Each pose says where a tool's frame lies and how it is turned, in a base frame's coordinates. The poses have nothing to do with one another.
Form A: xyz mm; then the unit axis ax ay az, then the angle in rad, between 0 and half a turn.
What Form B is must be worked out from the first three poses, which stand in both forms.
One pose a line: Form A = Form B
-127 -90 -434 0.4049 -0.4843 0.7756 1.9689 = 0.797 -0.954 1.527 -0.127 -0.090 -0.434
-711 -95 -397 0.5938 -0.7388 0.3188 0.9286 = 0.551 -0.686 0.296 -0.711 -0.095 -0.397
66 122 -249 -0.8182 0.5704 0.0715 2.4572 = -2.011 1.402 0.176 0.066 0.122 -0.249
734 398 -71 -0.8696 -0.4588 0.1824 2.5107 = -2.183 -1.152 0.458 0.734 0.398 -0.071
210 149 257 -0.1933 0.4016 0.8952 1.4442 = -0.279 0.580 1.293 0.210 0.149 0.257
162 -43 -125 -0.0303 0.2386 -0.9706 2.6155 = -0.079 0.624 -2.539 0.162 -0.043 -0.125
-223 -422 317 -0.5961 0.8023 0.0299 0.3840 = -0.229 0.308 0.011 -0.223 -0.422 0.317
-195 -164 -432 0.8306 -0.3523 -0.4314 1.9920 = 1.654 -0.702 -0.859 -0.195 -0.164 -0.432
